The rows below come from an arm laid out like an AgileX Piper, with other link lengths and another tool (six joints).
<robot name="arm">
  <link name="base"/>
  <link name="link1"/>
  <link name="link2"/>
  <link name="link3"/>
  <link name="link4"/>
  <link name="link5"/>
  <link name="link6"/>
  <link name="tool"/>
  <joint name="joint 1" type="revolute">
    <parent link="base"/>
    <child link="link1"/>
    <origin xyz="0 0 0.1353"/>
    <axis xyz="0 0 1"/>
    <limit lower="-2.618" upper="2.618"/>
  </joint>
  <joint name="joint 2" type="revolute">
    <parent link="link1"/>
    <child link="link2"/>
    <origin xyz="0 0 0"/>
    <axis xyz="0 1 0"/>
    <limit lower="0" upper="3.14"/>
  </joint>
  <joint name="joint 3" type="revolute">
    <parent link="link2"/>
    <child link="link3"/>
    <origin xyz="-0.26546 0 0.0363"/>
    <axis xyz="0 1 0"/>
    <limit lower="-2.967" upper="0"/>
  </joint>
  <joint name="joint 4" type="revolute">
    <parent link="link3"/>
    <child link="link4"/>
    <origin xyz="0.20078 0 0.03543"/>
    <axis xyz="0.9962 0 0.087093"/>
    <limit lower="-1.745" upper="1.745"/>
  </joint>
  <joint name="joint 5" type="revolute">
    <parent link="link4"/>
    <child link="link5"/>
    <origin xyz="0 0 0"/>
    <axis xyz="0 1 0"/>
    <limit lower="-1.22" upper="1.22"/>
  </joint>
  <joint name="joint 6" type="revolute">
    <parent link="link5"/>
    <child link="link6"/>
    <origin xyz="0.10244 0 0.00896"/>
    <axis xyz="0.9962 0 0.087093"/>
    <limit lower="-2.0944" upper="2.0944"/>
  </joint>
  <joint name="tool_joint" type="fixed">
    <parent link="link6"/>
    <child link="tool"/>
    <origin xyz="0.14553 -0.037 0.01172" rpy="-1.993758 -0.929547 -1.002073"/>
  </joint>
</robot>
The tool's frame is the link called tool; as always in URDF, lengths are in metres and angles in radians.
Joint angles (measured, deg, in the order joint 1, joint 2, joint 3, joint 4, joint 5, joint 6), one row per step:
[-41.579 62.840 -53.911 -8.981 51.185 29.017]
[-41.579 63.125 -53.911 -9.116 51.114 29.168]
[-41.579 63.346 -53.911 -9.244 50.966 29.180]
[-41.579 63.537 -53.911 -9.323 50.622 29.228]
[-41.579 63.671 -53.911 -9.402 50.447 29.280]
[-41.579 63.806 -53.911 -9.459 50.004 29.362]
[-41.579 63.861 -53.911 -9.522 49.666 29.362]
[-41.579 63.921 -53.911 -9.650 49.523 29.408]
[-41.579 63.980 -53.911 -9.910 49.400 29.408]
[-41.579 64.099 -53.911 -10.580 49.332 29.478]
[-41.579 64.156 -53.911 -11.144 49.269 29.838]
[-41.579 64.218 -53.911 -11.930 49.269 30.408]
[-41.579 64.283 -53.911 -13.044 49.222 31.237]
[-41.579 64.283 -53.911 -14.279 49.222 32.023]
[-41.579 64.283 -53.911 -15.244 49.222 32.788]
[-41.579 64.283 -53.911 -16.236 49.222 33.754]
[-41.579 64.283 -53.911 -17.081 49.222 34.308]
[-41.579 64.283 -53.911 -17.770 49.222 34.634]
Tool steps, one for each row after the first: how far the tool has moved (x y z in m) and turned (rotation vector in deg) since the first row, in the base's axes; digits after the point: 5 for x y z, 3 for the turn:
[0.00007 -0.00060 -0.00096 0.095 0.179 -0.102]
[0.00038 -0.00138 -0.00144 0.054 0.312 -0.079]
[0.00137 -0.00242 -0.00143 -0.083 0.228 -0.056]
[0.00181 -0.00306 -0.00156 -0.148 0.225 -0.064]
[0.00312 -0.00420 -0.00114 -0.358 -0.006 -0.054]
[0.00406 -0.00513 -0.00056 -0.586 -0.176 0.007]
[0.00425 -0.00578 -0.00038 -0.718 -0.176 0.005]
[0.00410 -0.00675 -0.00007 -0.951 -0.052 0.050]
[0.00294 -0.00866 0.00032 -1.391 0.395 0.069]
[0.00191 -0.01010 0.00075 -1.690 0.589 -0.155]
[0.00018 -0.01187 0.00123 -2.042 0.875 -0.536]
[-0.00211 -0.01445 0.00217 -2.586 1.211 -1.081]
[-0.00482 -0.01721 0.00353 -3.255 1.624 -1.587]
[-0.00694 -0.01928 0.00459 -3.735 1.864 -2.101]
[-0.00913 -0.02131 0.00566 -4.177 2.011 -2.771]
[-0.01094 -0.02317 0.00672 -4.644 2.267 -3.125]
[-0.01239 -0.02473 0.00766 -5.068 2.537 -3.312]

